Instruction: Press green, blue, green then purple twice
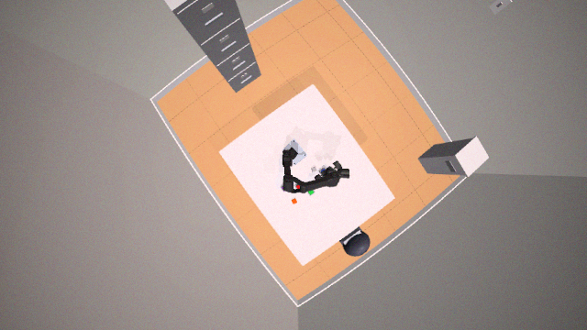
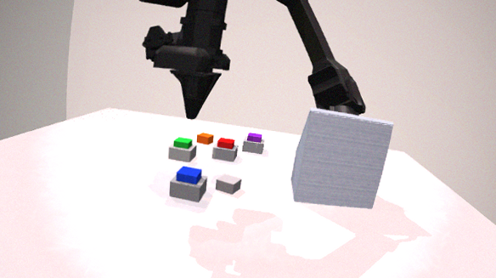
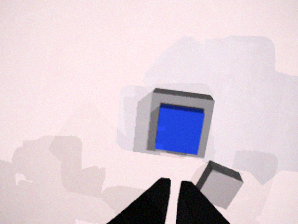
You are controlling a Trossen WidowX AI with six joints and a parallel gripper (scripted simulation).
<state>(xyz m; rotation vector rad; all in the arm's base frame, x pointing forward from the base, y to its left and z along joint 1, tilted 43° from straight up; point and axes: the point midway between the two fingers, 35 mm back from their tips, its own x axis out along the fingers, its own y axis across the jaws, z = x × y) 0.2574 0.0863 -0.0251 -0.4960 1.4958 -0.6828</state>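
Now: gripper tip 40 mm short of the green button, 170 mm to the left of it and 90 mm above it. Round my gripper tip: grey block 60 mm behind, 40 mm to the right, 110 mm below; blue button 90 mm below; red button 40 mm behind, 210 mm to the right, 90 mm below.
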